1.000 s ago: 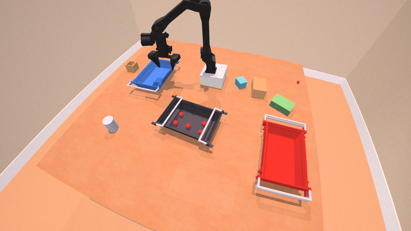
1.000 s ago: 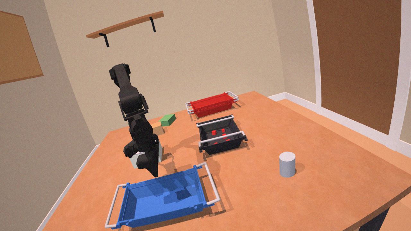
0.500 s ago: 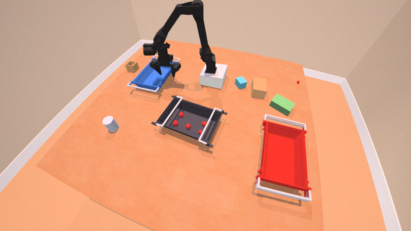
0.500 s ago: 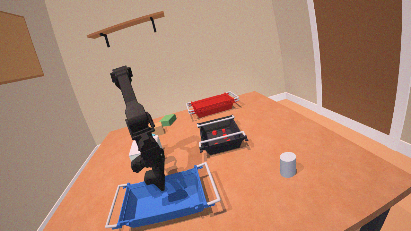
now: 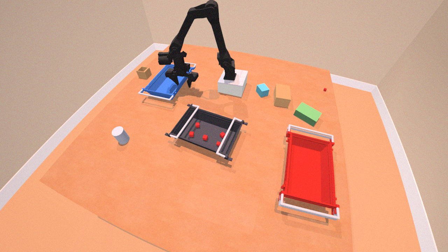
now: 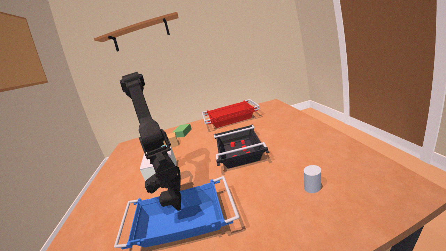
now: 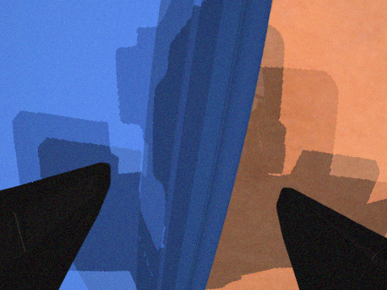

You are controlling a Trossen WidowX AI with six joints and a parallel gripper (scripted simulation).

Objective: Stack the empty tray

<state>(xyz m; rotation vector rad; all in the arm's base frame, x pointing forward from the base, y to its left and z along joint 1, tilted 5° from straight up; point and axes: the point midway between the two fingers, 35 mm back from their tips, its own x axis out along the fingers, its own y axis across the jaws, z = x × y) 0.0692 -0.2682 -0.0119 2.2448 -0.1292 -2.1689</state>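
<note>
The blue tray is 9 cm to the right of my gripper tip and 3 cm above it. Also, from my gripper tip: brown box (6 cm behind, 32 cm to the right); then cyan cube (6 cm behind, 46 cm to the left, 1 cm above); then grey cylinder (43 cm ahead, 15 cm to the right, 2 cm above).
</note>
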